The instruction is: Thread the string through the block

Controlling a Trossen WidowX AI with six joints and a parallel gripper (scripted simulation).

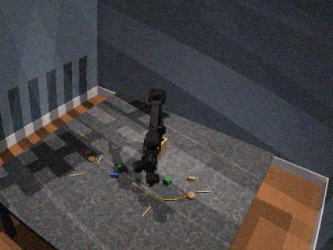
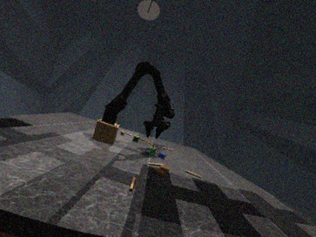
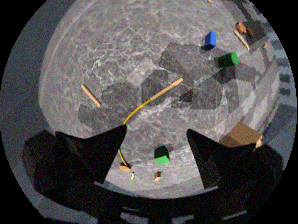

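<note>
Right now the thin wooden stick is 30 mm ahead of my gripper tip, 30 mm to the right of it and 60 mm below it. The rest, counted from my gripper tip: blue piece: 70 mm ahead, 190 mm to the right, 50 mm below; green block: 100 mm behind, 50 mm to the left, 40 mm below; green cylinder: 10 mm ahead, 200 mm to the right, 40 mm below.
</note>
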